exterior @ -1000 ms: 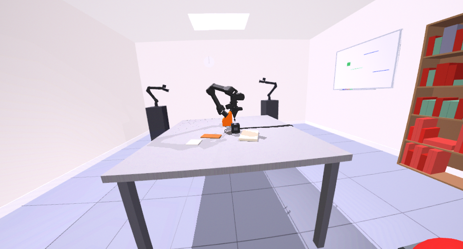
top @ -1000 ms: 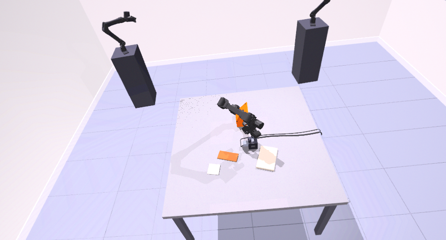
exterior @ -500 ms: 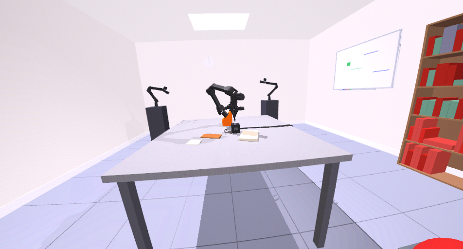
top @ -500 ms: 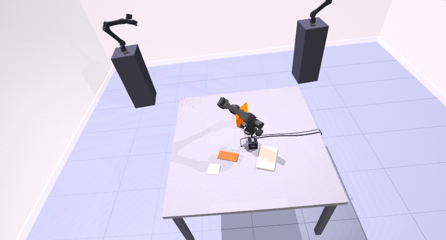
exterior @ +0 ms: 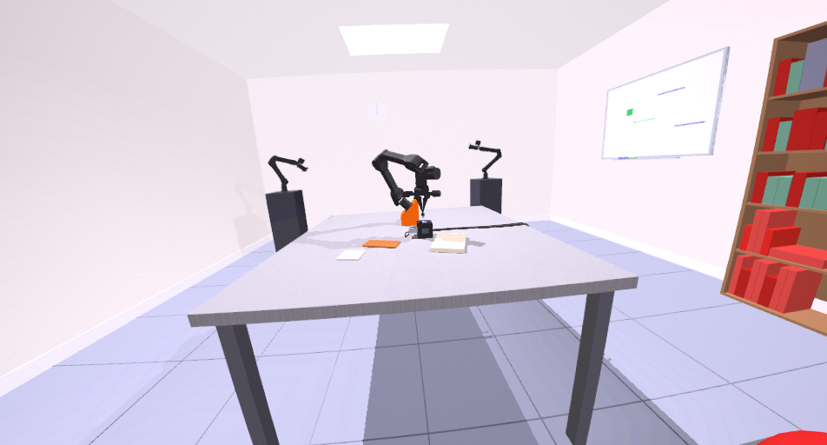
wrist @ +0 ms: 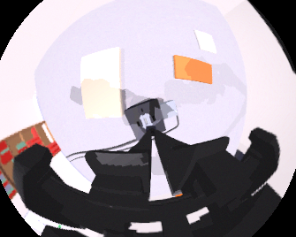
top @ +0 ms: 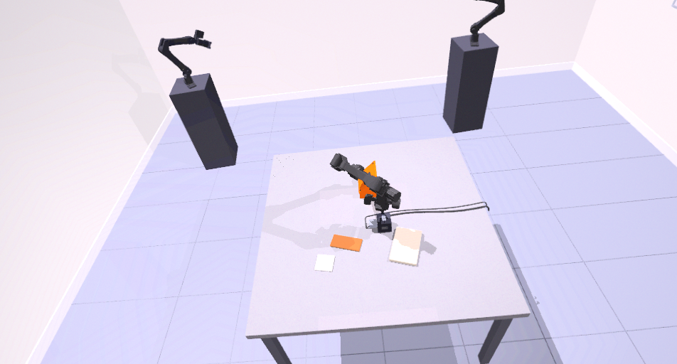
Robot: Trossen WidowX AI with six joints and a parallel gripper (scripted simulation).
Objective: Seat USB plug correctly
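Right now my gripper tip is 2 cm above the USB plug. The rest, counted from my gripper tip: orange card: 7 cm ahead, 22 cm to the right, 13 cm below; white card: 17 cm ahead, 35 cm to the right, 13 cm below; notepad: 15 cm ahead, 9 cm to the left, 13 cm below.
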